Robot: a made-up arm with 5 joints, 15 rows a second.
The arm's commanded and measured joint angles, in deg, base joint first. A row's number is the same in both.
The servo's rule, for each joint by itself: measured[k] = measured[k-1] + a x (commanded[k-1-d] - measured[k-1]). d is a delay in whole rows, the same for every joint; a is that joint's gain. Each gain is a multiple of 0.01, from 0.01 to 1. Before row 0 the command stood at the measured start. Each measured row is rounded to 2 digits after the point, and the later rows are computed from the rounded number. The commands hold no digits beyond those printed.
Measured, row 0:
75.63, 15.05, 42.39, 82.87, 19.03
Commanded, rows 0 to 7:
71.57, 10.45, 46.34, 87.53, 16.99
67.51, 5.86, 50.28, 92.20, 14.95
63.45, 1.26, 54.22, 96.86, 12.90
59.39, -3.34, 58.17, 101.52, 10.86
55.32, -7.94, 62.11, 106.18, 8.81
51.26, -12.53, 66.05, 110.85, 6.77
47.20, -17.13, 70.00, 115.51, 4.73
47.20, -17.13, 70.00, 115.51, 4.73
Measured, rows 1 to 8:
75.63, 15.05, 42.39, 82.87, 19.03
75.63, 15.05, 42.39, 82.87, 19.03
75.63, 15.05, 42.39, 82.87, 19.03
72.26, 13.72, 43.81, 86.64, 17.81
68.32, 11.44, 46.14, 91.14, 16.09
64.28, 8.49, 49.05, 95.77, 14.18
60.22, 5.06, 52.33, 100.43, 12.19
56.15, 1.29, 55.85, 105.09, 10.16
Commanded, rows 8 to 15:
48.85, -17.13, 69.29, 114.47, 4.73
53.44, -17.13, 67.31, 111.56, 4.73
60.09, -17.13, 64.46, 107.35, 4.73
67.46, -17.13, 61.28, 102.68, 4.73
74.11, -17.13, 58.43, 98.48, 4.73
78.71, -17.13, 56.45, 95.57, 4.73
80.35, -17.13, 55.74, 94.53, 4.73
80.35, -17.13, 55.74, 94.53, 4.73
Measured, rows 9 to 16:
52.09, -2.72, 59.52, 109.76, 8.13
48.03, -6.90, 63.29, 114.42, 6.09
47.34, -9.87, 65.71, 115.30, 5.27
48.59, -11.98, 67.00, 114.63, 4.95
52.62, -13.47, 67.11, 112.14, 4.82
58.82, -14.53, 66.16, 108.26, 4.77
65.99, -15.28, 64.40, 103.74, 4.75
72.73, -15.82, 62.25, 99.48, 4.74

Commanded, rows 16 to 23:
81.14, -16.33, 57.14, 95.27, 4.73
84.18, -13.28, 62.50, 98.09, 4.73
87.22, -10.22, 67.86, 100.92, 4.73
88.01, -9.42, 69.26, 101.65, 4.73
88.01, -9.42, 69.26, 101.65, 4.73
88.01, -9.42, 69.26, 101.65, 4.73
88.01, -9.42, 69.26, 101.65, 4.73
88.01, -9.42, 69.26, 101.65, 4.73
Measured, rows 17 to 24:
77.69, -16.20, 60.16, 96.31, 4.73
79.90, -16.47, 58.57, 94.87, 4.73
80.27, -16.66, 57.55, 94.59, 4.73
80.99, -16.56, 57.40, 95.14, 4.73
83.64, -15.61, 59.24, 97.53, 4.73
86.61, -14.05, 62.34, 100.28, 4.73
87.77, -12.71, 64.83, 101.39, 4.73
87.97, -11.76, 66.42, 101.60, 4.73

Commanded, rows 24 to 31:
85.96, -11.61, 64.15, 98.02, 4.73
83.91, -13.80, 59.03, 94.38, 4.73
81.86, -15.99, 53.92, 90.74, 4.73
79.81, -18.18, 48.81, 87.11, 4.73
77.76, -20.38, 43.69, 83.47, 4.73
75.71, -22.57, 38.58, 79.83, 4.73
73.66, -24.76, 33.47, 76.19, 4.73
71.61, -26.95, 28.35, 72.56, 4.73
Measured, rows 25 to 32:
88.00, -11.08, 67.44, 101.64, 4.73
88.01, -10.60, 68.10, 101.65, 4.73
88.01, -10.26, 68.52, 101.65, 4.73
86.31, -10.65, 66.95, 98.71, 4.73
84.32, -11.56, 64.10, 95.20, 4.73
82.28, -12.84, 60.44, 91.59, 4.73
80.23, -14.39, 56.25, 87.96, 4.73
78.18, -16.13, 51.73, 84.32, 4.73

